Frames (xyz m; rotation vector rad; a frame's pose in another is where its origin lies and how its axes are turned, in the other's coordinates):
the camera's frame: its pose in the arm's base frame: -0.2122 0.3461 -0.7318 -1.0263 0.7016 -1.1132
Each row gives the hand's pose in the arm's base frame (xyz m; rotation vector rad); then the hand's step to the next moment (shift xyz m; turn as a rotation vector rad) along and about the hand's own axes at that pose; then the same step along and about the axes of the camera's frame.
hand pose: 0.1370 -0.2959 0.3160 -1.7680 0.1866 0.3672
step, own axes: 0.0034 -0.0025 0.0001 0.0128 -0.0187 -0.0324
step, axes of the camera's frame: 0.0004 0.0006 0.0042 0.0327 -0.0114 0.0191
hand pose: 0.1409 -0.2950 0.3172 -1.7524 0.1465 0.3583
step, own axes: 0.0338 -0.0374 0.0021 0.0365 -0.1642 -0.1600
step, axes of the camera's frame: 0.0016 -0.0044 0.0502 0.1504 -0.1259 0.1242
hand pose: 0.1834 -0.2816 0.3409 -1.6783 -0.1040 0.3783
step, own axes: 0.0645 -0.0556 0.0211 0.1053 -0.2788 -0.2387
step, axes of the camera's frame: -0.0230 -0.0088 0.0842 0.2234 -0.1876 0.2463
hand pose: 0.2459 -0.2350 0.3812 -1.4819 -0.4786 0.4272
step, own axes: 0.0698 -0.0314 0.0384 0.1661 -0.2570 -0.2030
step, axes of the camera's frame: -0.0525 -0.0121 0.0666 0.1720 -0.1527 0.2862
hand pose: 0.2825 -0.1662 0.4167 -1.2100 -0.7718 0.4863
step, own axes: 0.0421 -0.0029 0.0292 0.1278 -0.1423 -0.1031
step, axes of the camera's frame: -0.0427 -0.0103 0.0265 0.0713 -0.0854 0.1867
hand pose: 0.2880 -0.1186 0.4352 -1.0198 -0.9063 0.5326
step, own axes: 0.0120 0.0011 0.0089 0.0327 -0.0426 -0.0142
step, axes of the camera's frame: -0.0132 -0.0043 0.0056 0.0122 -0.0331 0.0429
